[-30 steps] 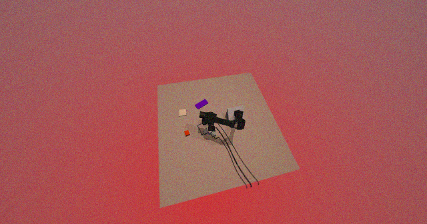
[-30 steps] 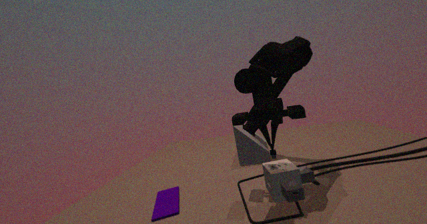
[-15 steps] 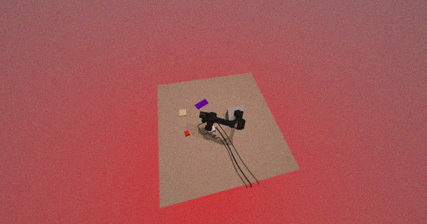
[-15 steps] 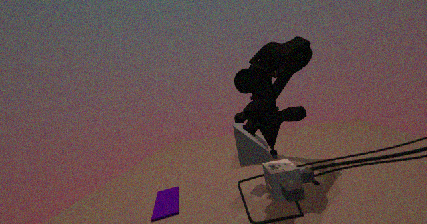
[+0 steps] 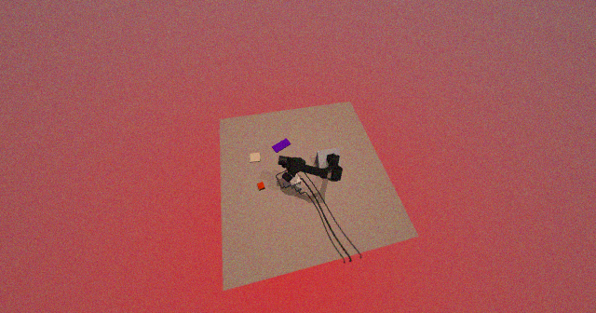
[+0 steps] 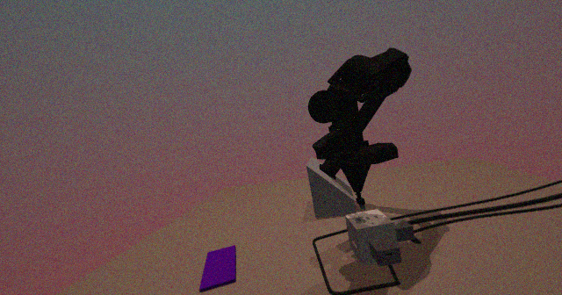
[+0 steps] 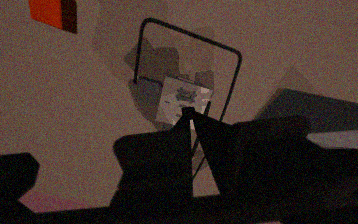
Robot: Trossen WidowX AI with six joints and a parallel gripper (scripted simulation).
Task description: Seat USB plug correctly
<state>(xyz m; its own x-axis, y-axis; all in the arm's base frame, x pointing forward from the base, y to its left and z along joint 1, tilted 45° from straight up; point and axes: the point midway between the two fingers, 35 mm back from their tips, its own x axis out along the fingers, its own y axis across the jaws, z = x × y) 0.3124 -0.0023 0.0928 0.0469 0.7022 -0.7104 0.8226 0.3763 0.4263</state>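
Now: the dark USB plug 2 cm below my gripper tip. Round my gripper tip: cream block (28 cm to the right, 25 cm ahead, 13 cm below); purple flat tile (34 cm to the right, 13 cm below, 1 cm ahead).
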